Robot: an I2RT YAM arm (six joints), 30 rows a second.
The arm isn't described. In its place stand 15 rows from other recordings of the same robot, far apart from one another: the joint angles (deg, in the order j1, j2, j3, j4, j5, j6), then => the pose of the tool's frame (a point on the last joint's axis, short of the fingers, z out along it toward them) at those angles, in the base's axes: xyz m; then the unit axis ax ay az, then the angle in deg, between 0 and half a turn.
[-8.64, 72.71, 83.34, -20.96, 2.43, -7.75] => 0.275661 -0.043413 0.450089 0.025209 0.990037 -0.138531 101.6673
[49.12, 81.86, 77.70, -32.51, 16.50, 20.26] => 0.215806 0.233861 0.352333 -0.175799 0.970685 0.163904 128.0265
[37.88, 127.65, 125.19, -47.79, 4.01, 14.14] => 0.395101 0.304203 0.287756 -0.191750 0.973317 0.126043 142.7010
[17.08, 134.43, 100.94, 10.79, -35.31, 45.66] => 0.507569 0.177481 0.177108 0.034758 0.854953 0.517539 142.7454
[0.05, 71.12, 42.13, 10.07, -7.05, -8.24] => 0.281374 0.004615 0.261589 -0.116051 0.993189 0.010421 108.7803
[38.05, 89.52, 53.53, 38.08, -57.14, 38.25] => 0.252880 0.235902 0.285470 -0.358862 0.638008 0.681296 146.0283
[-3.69, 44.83, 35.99, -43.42, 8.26, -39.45] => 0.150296 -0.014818 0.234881 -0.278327 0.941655 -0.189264 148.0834
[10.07, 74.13, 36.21, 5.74, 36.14, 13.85] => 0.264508 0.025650 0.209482 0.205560 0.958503 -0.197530 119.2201
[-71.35, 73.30, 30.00, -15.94, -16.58, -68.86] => 0.079622 -0.204145 0.149099 -0.017940 0.978705 -0.204488 154.5780
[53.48, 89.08, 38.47, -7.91, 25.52, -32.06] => 0.174805 0.210291 0.135690 -0.622017 0.764901 -0.167397 145.1484
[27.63, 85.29, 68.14, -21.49, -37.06, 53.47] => 0.282515 0.172100 0.297751 0.057285 0.870604 0.488638 165.5227
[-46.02, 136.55, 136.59, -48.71, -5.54, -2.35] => 0.369734 -0.378189 0.273055 0.352794 0.929248 -0.109700 140.2369
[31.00, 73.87, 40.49, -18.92, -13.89, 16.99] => 0.210437 0.136414 0.196521 -0.158225 0.957176 0.242445 151.4625
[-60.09, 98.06, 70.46, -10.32, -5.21, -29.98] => 0.196412 -0.334950 0.247293 0.227314 0.926745 -0.299120 140.3922
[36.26, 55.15, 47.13, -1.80, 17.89, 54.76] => 0.189035 0.125095 0.336985 0.259925 0.861047 0.437077 115.8989
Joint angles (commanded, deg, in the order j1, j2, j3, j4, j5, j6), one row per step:
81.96 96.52 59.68 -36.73 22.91 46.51
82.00 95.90 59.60 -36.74 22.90 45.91
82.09 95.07 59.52 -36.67 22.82 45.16
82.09 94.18 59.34 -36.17 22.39 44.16
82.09 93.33 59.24 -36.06 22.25 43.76
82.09 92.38 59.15 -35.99 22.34 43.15
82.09 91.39 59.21 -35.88 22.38 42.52
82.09 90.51 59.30 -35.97 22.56 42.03
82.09 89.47 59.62 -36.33 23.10 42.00
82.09 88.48 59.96 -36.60 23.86 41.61
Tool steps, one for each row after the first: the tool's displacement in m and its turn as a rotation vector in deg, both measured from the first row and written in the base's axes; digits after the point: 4 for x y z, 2 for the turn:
-0.0004 -0.0009 0.0028 0.27 -0.19 0.57
-0.0010 -0.0019 0.0066 0.78 -0.39 1.35
-0.0014 -0.0026 0.0105 1.62 -0.39 2.35
-0.0016 -0.0038 0.0143 2.32 -0.49 2.75
-0.0018 -0.0053 0.0187 2.96 -0.87 3.25
-0.0019 -0.0063 0.0241 3.83 -1.25 3.78
-0.0020 -0.0076 0.0289 4.46 -1.69 4.14
-0.0019 -0.0090 0.0354 5.35 -2.37 3.96
-0.0016 -0.0103 0.0420 6.09 -3.35 4.01

